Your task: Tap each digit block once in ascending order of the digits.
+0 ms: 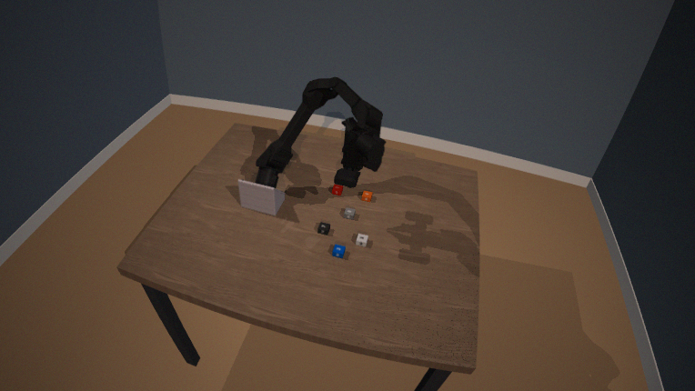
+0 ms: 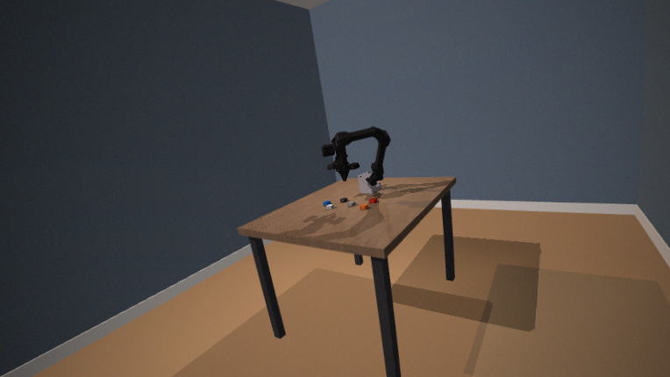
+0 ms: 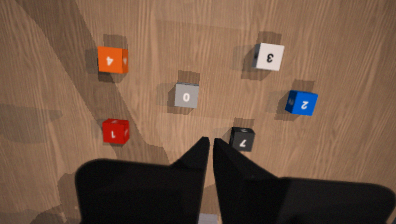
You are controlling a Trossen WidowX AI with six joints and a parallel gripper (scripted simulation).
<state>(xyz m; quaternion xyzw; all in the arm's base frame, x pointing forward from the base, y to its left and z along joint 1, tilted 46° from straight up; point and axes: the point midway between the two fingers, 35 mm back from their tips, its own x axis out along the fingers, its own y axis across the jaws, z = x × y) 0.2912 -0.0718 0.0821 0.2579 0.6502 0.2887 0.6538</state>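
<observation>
Right now my gripper tip is 15 cm to the left of the blue block, 13 cm above it and 2 cm short of it. From my gripper tip the other things lie so: grey block: 13 cm below, 2 cm to the left; then black block: 13 cm below, 7 cm to the right, 5 cm behind; then white block: 13 cm below, 8 cm to the right, 7 cm ahead.
</observation>
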